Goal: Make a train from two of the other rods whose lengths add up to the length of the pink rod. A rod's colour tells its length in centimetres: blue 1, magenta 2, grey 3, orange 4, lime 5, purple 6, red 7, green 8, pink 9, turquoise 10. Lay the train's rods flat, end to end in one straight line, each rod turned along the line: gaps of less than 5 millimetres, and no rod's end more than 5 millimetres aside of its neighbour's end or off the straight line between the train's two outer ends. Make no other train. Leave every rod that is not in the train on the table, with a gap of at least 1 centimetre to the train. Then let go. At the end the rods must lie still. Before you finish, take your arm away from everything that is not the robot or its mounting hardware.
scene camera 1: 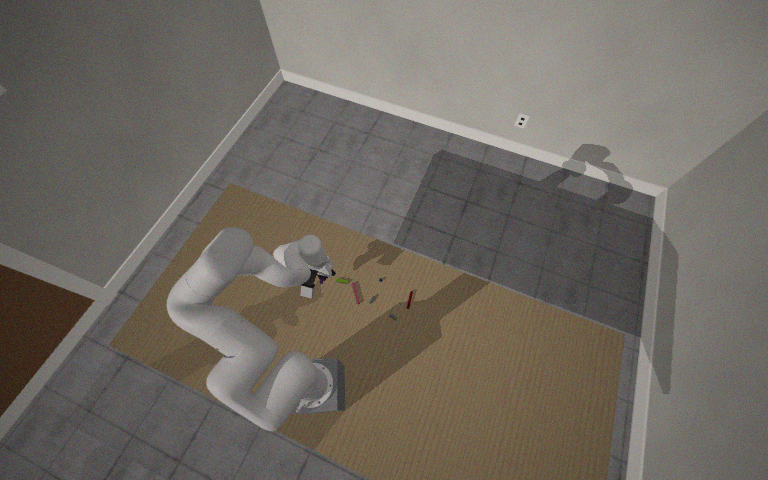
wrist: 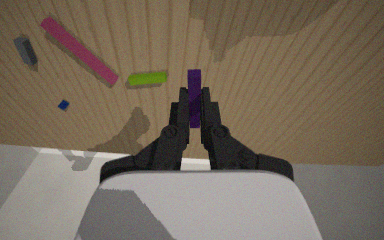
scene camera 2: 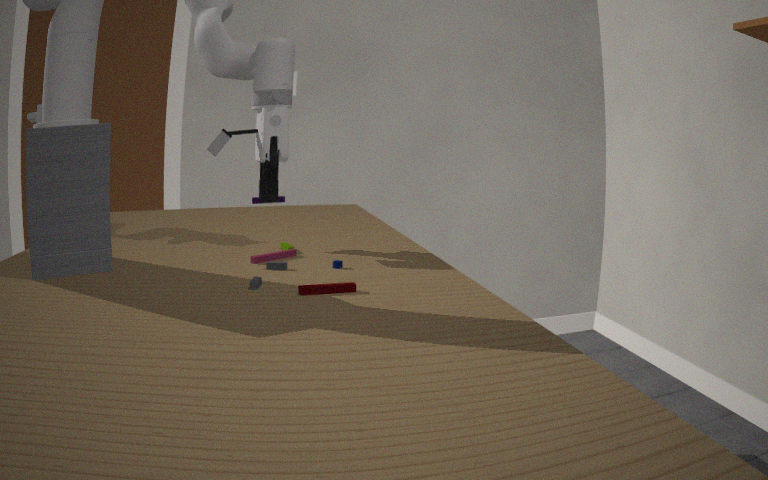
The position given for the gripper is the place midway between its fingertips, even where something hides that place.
In view: the gripper [scene camera 2: 268,202] and a pink rod [wrist: 50,25].
The gripper is seen too in the wrist view [wrist: 194,99].
